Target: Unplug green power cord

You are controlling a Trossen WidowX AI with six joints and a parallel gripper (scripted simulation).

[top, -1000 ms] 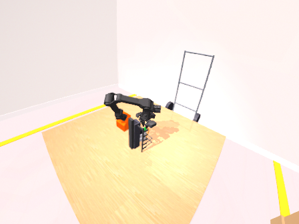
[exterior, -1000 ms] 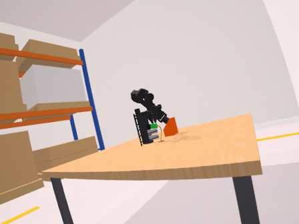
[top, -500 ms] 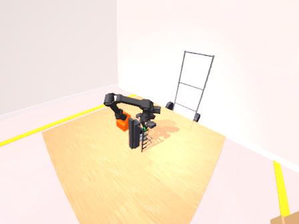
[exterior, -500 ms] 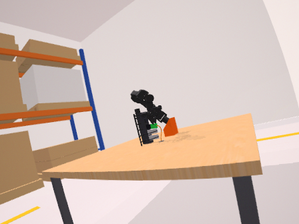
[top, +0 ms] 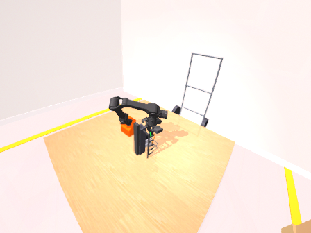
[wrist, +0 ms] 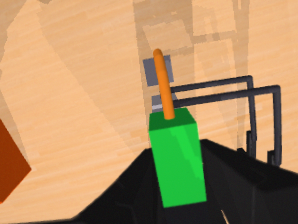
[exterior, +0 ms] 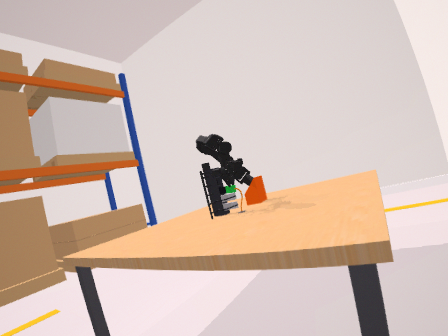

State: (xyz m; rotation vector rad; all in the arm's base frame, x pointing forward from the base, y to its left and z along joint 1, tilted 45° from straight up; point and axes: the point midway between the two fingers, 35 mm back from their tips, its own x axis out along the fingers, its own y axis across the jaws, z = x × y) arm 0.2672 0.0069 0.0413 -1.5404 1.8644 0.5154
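The green plug is 3 cm to the right of my gripper tip.
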